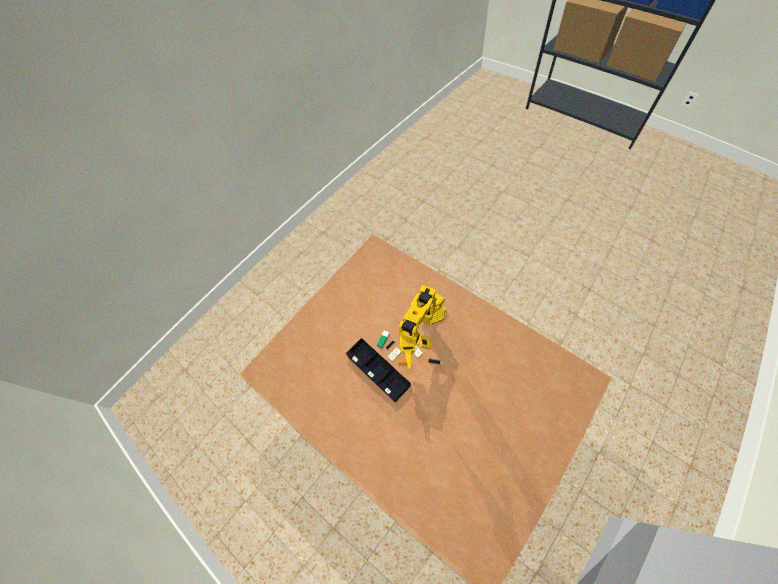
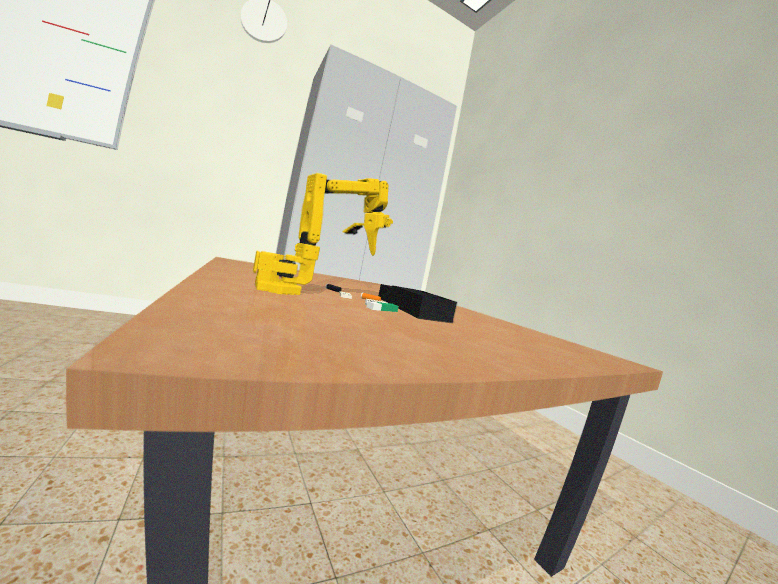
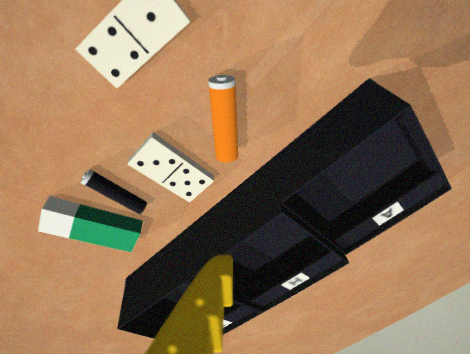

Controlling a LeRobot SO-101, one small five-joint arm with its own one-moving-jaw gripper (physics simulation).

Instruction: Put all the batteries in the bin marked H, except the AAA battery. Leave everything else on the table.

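Frame: origin at the arm's base, x ahead, y left, z up, level; millimetres.
Seen in the pictures: hand, its tool point: (image 1: 406, 350) (image 2: 373, 253) (image 3: 232, 273); arm's base, origin of its link: (image 1: 428, 315) (image 2: 285, 290).
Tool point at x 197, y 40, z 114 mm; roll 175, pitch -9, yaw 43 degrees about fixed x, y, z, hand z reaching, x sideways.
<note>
Offsets run from my tool point to a thing's middle. "*": to the spot under its first point.
An orange battery {dx +14, dy -3, dz -107 mm} (image 1: 402, 362) (image 2: 370, 296) (image 3: 224, 122) lies on the table beside the black bin row {* dx +74, dy -184, dz -89 mm} (image 2: 433, 308) (image 3: 320, 147). A slimmer black battery {dx -11, dy -88, dz -109 mm} (image 1: 390, 344) (image 3: 116, 192) lies near the green and white block. Another black cylinder {dx -56, dy +88, dz -107 mm} (image 1: 434, 361) (image 2: 333, 287) lies farther off, on the far side of the dominoes from the bins; its type is too small to tell. The H label {dx +130, dy -63, dz -72 mm} (image 3: 295, 281) marks the middle bin, partly hidden by the jaw; no battery shows in its visible part. My gripper (image 1: 418, 354) (image 2: 360, 242) is fully open and empty, high above the table.
One domino {dx +11, dy -51, dz -110 mm} (image 1: 394, 353) (image 3: 171, 167) lies between the orange and slim batteries. Another domino {dx -49, dy +5, dz -110 mm} (image 2: 345, 294) (image 3: 132, 42) lies farther from the bins. The green and white block {dx -10, dy -124, dz -107 mm} (image 1: 382, 340) (image 2: 388, 307) (image 3: 102, 235) lies near the row's end. The A label {dx +138, dy +21, dz -79 mm} (image 3: 388, 213) marks an end bin.
</note>
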